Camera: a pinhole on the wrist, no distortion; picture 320 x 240 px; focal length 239.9 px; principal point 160.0 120.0 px. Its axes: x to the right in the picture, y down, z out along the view. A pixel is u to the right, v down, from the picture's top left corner.
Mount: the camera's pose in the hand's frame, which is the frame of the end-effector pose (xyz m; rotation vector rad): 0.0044 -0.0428 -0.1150 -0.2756 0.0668 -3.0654
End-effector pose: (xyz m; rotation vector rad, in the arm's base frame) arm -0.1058 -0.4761 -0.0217 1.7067 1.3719 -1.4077
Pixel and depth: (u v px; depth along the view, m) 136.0 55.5 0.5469
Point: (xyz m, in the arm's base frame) -0.1980 -0.8158 -0.3080
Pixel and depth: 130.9 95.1 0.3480
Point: -0.2138 -0.6232 -0.1868
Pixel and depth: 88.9 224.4 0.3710
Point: -0.3969 -0.5279 -0.2262
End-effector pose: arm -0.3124 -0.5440 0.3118 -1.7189 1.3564 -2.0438
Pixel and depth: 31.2 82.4 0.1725
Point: -0.3139 -0.6325 0.4095
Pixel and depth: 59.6 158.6 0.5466
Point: -0.0477 -0.8705 0.6197
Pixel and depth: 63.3 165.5 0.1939
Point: -0.2671 -0.6013 0.4492
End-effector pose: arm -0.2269 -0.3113 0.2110 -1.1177 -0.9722 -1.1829
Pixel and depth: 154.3 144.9 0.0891
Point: -0.2784 -0.3450 0.2354
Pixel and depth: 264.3 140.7 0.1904
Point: -0.3039 -0.2209 0.1970
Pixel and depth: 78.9 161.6 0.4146
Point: -0.3158 -0.0979 0.4932
